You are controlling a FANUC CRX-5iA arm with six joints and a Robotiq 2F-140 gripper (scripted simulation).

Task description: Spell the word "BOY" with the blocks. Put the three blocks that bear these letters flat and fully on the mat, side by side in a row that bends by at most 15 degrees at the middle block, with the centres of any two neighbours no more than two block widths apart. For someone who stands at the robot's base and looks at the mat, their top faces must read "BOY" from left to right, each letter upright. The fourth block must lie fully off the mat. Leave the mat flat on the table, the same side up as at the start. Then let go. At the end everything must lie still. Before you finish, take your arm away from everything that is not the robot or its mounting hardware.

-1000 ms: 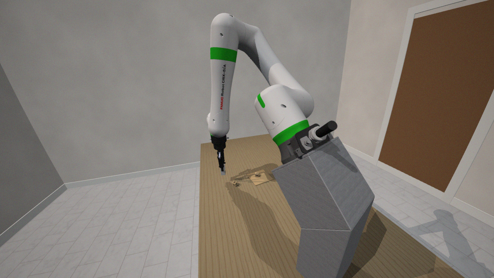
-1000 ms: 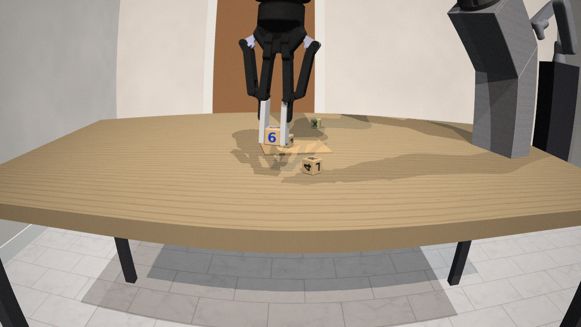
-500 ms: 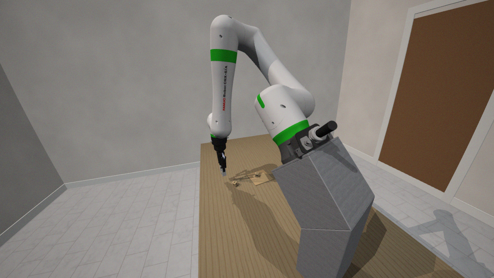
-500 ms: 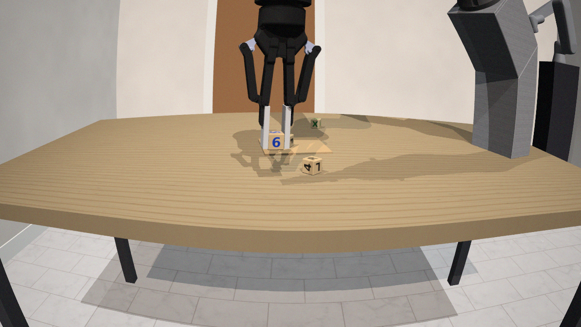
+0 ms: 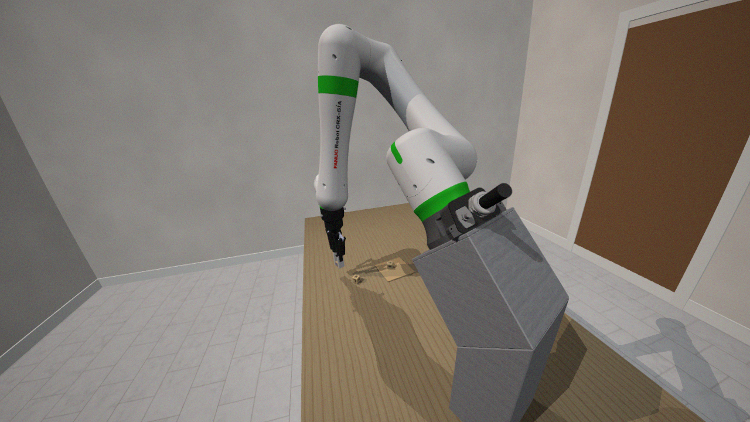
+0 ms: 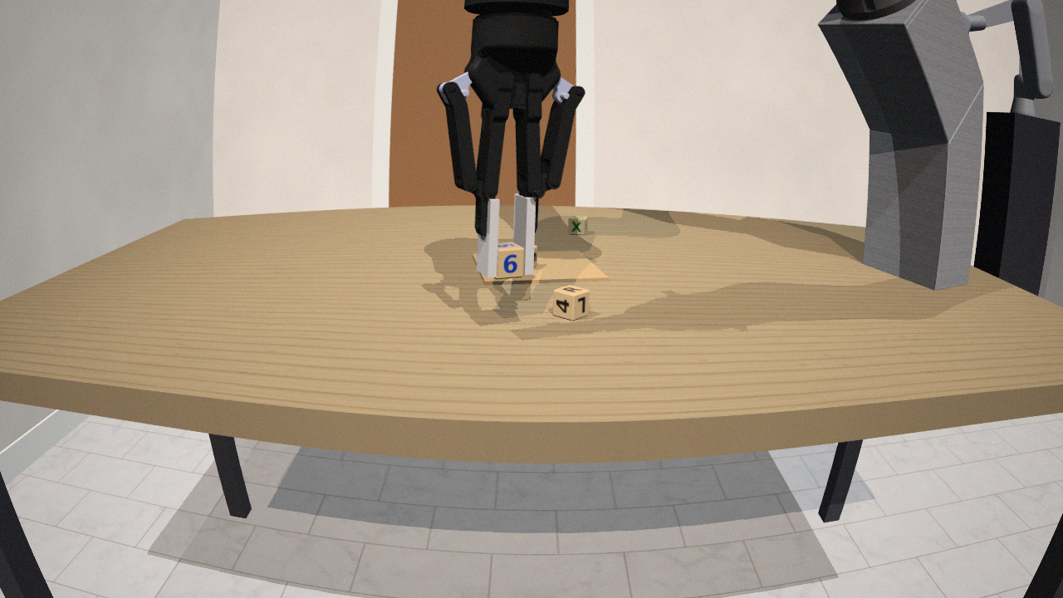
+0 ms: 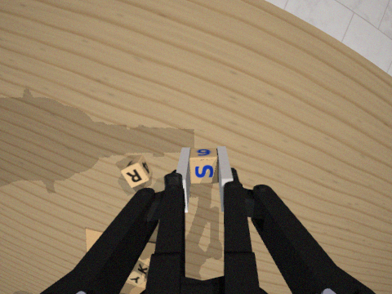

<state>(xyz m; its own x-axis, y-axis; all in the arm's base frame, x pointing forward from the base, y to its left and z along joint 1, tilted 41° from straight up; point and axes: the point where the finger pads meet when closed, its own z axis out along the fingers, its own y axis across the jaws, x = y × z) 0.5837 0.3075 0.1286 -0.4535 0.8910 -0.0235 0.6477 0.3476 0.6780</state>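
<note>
Right now the block is 2 cm below my hand. Also, from my hand: tan mat: 25 cm to the right, 9 cm below, 2 cm ahead.
</note>
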